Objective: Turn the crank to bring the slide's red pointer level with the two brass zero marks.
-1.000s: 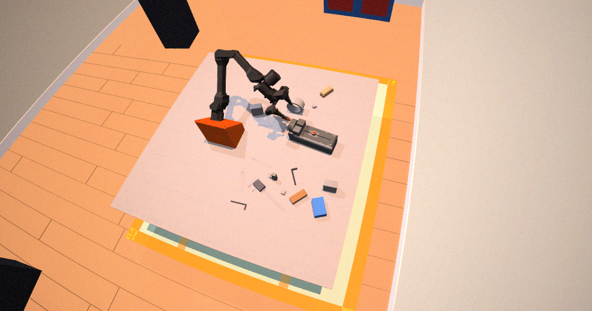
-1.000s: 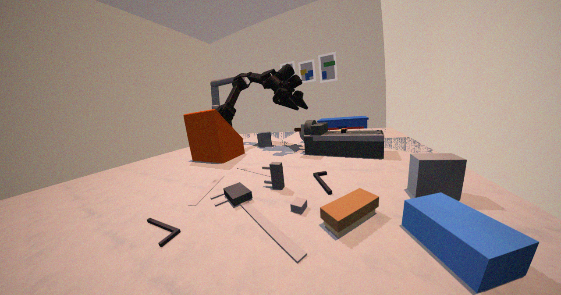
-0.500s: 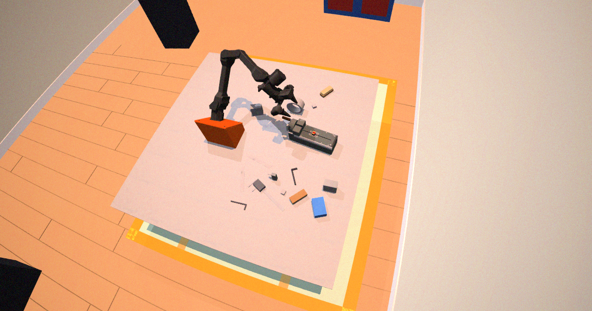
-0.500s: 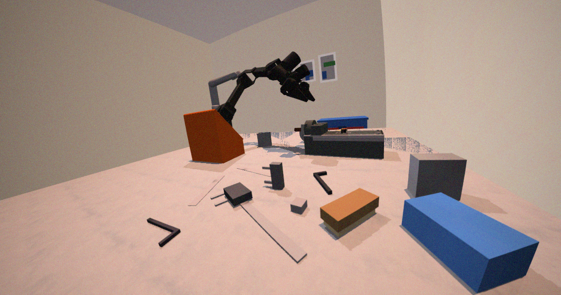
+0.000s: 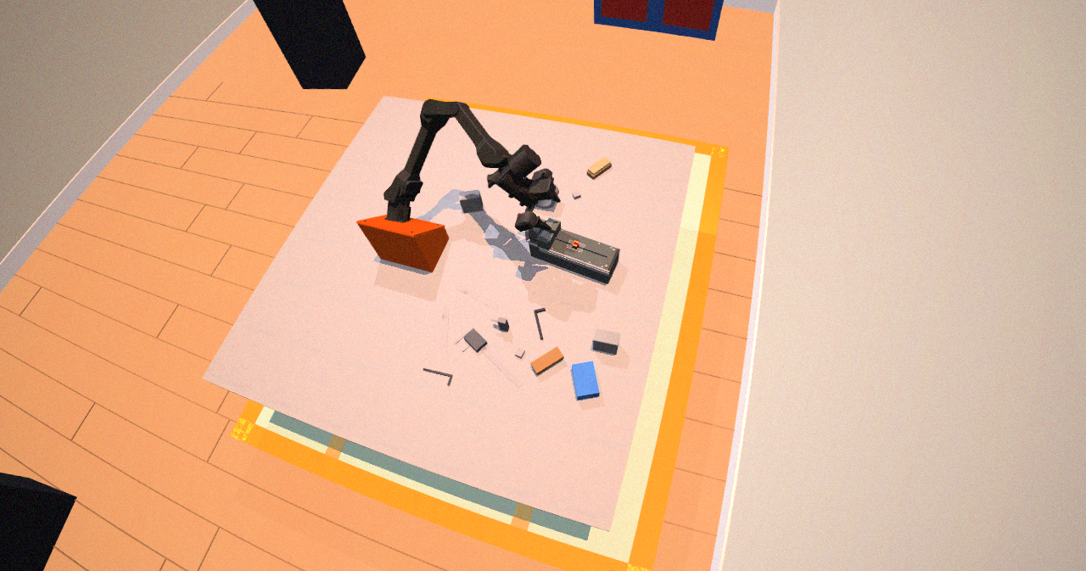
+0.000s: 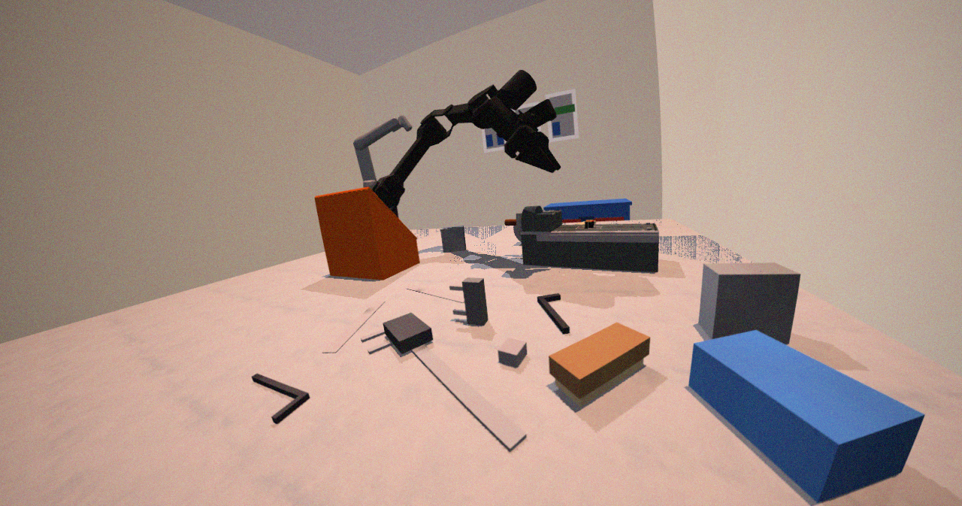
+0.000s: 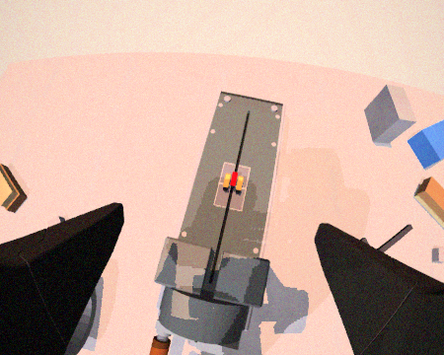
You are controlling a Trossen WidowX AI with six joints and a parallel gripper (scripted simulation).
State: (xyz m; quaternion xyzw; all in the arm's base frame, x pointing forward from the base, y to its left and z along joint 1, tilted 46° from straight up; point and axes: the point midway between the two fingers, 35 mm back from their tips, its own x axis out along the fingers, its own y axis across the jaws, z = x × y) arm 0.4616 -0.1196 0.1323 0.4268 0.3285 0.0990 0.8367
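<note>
My gripper tip is now 11 cm past the crank handle, 11 cm above it and 6 cm to the right of it. The rest, counted from my gripper tip: red pointer (12 cm below, 6 cm ahead, 2 cm to the right); then blue block (40 cm to the right, 18 cm below, 14 cm ahead).
</note>
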